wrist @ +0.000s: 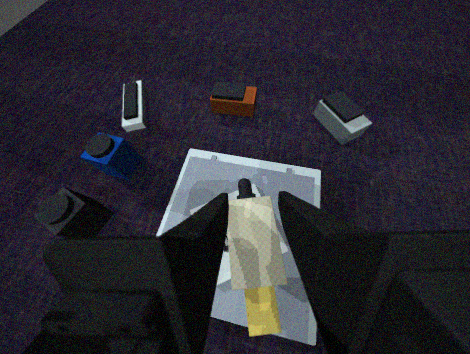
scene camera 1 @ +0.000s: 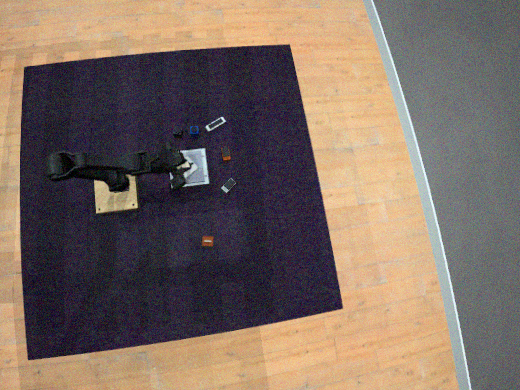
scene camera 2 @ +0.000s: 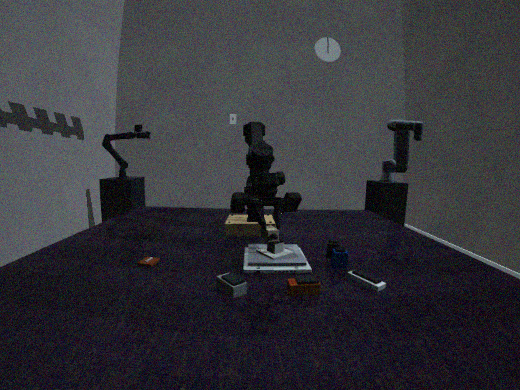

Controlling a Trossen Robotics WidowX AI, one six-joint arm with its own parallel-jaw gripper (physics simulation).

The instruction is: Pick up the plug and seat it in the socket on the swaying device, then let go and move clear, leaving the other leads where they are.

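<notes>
The plug has a beige body (scene camera 2: pixel 271 232) (wrist: pixel 255 245), a yellow end (wrist: pixel 263 312) and a black stub (wrist: pixel 244 187). It is strongly tipped between the fingers, yellow end toward the arm and stub away. My gripper (wrist: pixel 253 198) is part open around it; slim gaps show beside the body in the wrist view. The device is a pale square tray (scene camera 1: pixel 207 170) (scene camera 2: pixel 277 268) (wrist: pixel 250 161) under the gripper. On its tilted white plate stands a small grey socket block (scene camera 2: pixel 275 247), right below the plug in scene camera 2. The plug hides the socket opening in the wrist view.
Around the tray lie a black block (scene camera 1: pixel 178 133) (wrist: pixel 65 210), a blue block (scene camera 1: pixel 194 130) (scene camera 2: pixel 339 258) (wrist: pixel 102 150), a white piece (scene camera 1: pixel 215 124) (scene camera 2: pixel 367 281), an orange piece (scene camera 1: pixel 226 154) (scene camera 2: pixel 305 287) and a grey piece (scene camera 1: pixel 228 185) (scene camera 2: pixel 232 285). A flat orange piece (scene camera 1: pixel 207 241) (scene camera 2: pixel 149 261) lies farther off.
</notes>
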